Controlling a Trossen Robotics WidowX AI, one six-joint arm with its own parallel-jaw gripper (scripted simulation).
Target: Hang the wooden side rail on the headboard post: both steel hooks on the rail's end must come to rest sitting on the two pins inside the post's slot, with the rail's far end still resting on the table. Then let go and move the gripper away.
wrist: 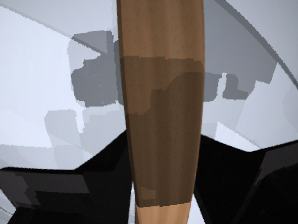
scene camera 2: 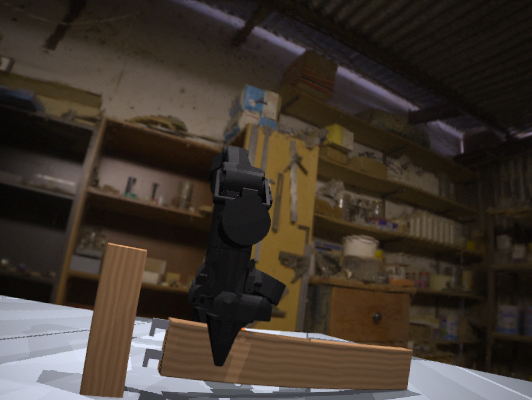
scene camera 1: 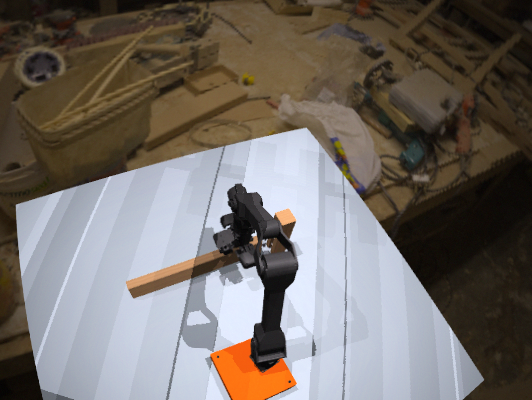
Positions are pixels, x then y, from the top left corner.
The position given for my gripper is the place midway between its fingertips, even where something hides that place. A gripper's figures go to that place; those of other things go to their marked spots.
My gripper (scene camera 2: 215, 362) is 50 cm from the lens. A wooden side rail (scene camera 2: 256, 358): 50 cm from the lens. A wooden headboard post (scene camera 2: 107, 354): 45 cm from the lens. The marked spots on the wooden headboard post and the wooden side rail are 20 cm apart.
